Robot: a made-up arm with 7 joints. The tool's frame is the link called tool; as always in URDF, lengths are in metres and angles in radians.
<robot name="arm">
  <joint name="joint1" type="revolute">
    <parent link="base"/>
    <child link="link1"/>
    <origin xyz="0 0 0.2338" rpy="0 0 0"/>
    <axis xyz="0 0 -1"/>
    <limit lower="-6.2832" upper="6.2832"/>
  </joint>
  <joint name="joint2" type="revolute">
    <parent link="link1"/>
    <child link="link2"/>
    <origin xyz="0 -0.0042 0.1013" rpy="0 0 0"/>
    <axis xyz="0 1 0"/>
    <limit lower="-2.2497" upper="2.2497"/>
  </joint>
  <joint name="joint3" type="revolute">
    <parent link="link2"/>
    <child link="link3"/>
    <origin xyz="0 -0.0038 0.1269" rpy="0 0 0"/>
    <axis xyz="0 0 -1"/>
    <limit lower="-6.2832" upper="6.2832"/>
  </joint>
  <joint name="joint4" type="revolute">
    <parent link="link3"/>
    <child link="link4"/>
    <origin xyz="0 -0.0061 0.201" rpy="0 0 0"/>
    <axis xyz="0 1 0"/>
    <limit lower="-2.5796" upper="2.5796"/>
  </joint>
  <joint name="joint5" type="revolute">
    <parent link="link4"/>
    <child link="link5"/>
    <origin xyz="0 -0.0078 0.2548" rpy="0 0 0"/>
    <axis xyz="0 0 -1"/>
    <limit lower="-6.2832" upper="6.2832"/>
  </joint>
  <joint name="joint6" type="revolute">
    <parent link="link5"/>
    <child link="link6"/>
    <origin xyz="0 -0.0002 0.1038" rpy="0 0 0"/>
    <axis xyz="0 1 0"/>
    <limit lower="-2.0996" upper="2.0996"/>
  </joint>
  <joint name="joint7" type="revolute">
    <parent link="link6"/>
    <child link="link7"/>
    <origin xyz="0 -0.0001 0.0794" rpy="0 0 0"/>
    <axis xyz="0 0 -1"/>
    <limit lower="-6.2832" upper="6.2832"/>
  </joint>
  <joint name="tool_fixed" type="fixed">
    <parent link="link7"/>
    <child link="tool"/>
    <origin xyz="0 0 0" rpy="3.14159 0 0"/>
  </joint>
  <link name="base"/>
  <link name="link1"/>
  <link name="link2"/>
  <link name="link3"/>
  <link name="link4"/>
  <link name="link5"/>
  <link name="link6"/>
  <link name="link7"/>
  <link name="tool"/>
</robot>
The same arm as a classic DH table. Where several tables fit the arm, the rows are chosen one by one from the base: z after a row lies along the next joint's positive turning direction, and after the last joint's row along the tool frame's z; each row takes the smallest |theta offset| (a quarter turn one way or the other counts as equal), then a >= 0, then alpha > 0; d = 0 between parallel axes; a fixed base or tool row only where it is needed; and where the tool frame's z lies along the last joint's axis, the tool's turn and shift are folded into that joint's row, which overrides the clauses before.
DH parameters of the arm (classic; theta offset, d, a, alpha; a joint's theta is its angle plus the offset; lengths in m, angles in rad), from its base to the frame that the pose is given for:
base (fixed): 0 0 0 3.1416
joint1: 0 -0.3351 0 1.5708
joint2: 0 -0.008 0 -1.5708
joint3: 0 -0.3279 0 1.5708
joint4: 0 -0.0139 0 -1.5708
joint5: 0 -0.3586 0 1.5708
joint6: 0 -0.0003 0 -1.5708
joint7: 0 -0.0794 0 0
Joint limits (rad, base to tool): -6.2832..6.2832 -2.2497..2.2497 -6.2832..6.2832 -2.5796..2.5796 -6.2832..6.2832 -2.0996..2.0996 -6.2832..6.2832

